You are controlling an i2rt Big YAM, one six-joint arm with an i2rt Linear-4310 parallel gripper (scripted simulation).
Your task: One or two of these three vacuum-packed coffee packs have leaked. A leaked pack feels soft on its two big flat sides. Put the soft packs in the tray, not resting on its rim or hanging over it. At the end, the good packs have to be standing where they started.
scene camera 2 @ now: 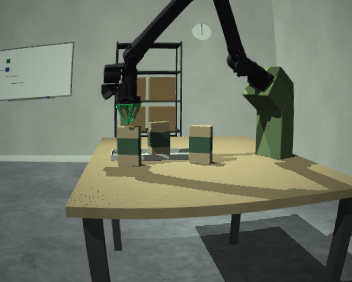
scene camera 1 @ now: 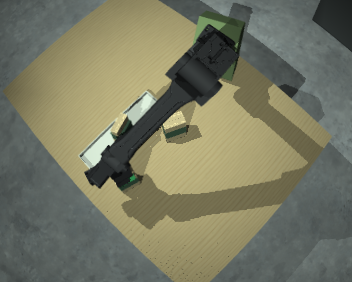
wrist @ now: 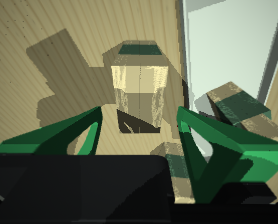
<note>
In view: my gripper (wrist: 139, 111) and a white tray (scene camera 1: 90, 155).
</note>
